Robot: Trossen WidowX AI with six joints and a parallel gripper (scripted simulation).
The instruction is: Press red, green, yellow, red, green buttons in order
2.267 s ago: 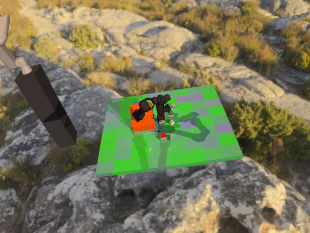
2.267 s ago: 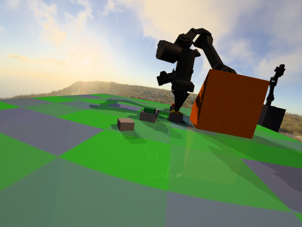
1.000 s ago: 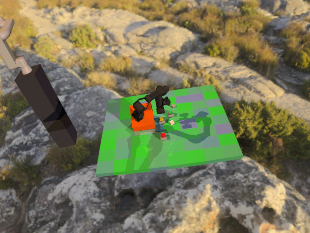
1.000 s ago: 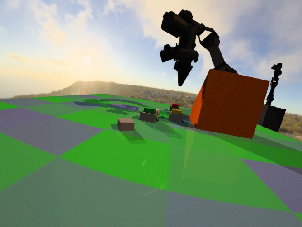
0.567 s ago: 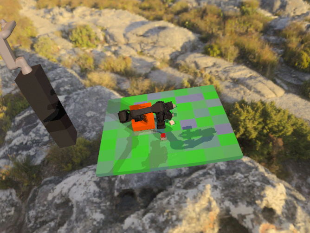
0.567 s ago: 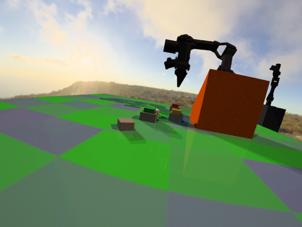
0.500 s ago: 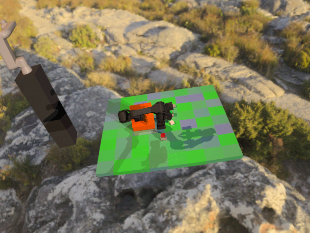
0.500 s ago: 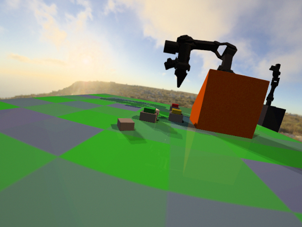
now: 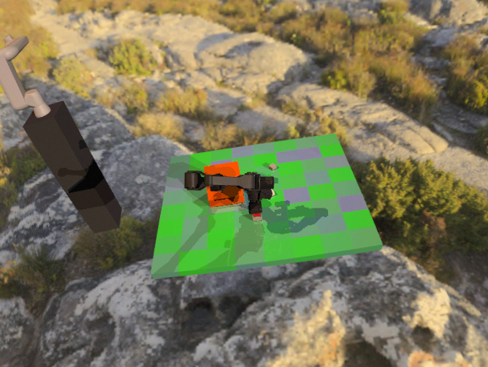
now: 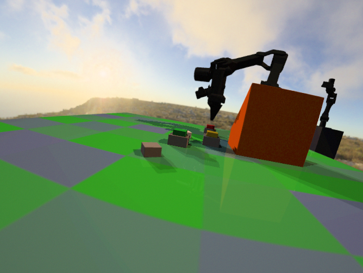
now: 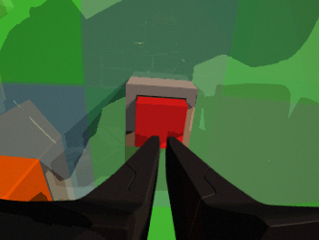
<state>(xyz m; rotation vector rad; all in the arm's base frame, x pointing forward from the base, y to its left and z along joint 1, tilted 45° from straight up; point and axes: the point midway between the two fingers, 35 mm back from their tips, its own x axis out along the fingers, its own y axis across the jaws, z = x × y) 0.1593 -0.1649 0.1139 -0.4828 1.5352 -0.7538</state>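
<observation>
Now: gripper tip 30 mm above the red button. The rest, counted from my gripper tip: green button 240 mm to the left, 120 mm ahead, 30 mm below; yellow button 190 mm to the left, 30 mm below, 20 mm ahead.
</observation>
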